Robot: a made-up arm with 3 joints.
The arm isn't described. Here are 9 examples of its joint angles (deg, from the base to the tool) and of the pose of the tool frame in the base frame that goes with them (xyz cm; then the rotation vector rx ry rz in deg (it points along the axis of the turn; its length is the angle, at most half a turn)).
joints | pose
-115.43 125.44 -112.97 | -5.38 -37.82 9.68 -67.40 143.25 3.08
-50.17 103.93 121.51 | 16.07 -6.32 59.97 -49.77 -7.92 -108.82
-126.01 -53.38 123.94 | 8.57 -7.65 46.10 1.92 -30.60 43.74
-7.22 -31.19 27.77 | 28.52 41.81 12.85 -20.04 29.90 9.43
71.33 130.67 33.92 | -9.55 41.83 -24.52 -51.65 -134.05 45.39
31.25 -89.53 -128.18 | 1.41 9.72 -13.86 74.60 17.65 -97.25
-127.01 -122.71 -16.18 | 0.24 -10.82 42.13 74.82 81.94 118.84
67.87 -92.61 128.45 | -10.42 2.60 -30.70 115.95 -105.86 -61.84
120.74 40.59 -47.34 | 20.10 14.39 -34.70 -70.13 -4.51 43.16
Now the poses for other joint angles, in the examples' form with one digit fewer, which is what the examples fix.
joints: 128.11 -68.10 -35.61
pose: 23.5 -24.9 -12.9 -80.4 10.6 -74.5
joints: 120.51 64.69 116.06
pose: 30.7 4.2 -40.0 107.8 77.5 -3.0
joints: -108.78 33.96 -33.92
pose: 22.3 -40.4 25.6 137.4 -35.2 -26.9
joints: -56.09 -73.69 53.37
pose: 10.4 34.8 36.1 2.3 42.6 60.2
